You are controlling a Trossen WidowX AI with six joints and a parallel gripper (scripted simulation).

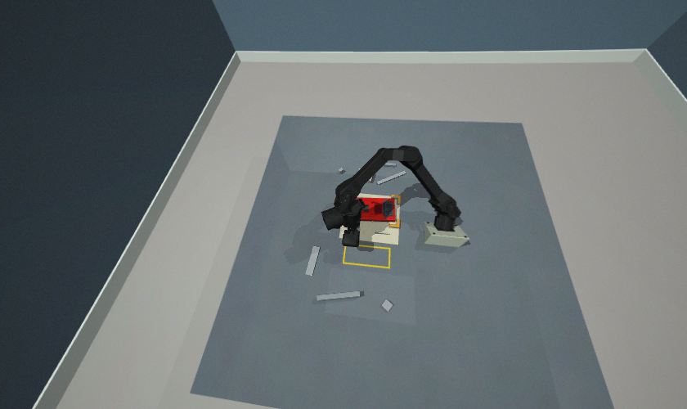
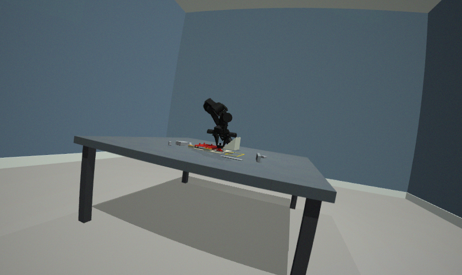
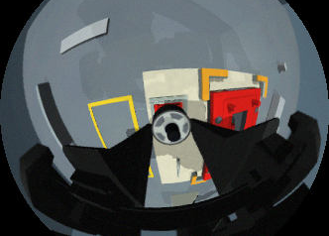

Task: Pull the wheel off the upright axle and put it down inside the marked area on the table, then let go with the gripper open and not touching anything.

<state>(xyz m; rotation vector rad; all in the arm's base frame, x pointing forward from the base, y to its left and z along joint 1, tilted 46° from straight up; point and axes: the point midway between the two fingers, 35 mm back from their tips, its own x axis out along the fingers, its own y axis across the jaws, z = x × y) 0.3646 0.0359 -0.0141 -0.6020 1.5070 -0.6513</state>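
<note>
My gripper tip is now right at the wheel. Also, from my gripper tip: dark axle right at my gripper tip; then cream base plate 100 mm to the right, 60 mm behind, 30 mm below.
</note>
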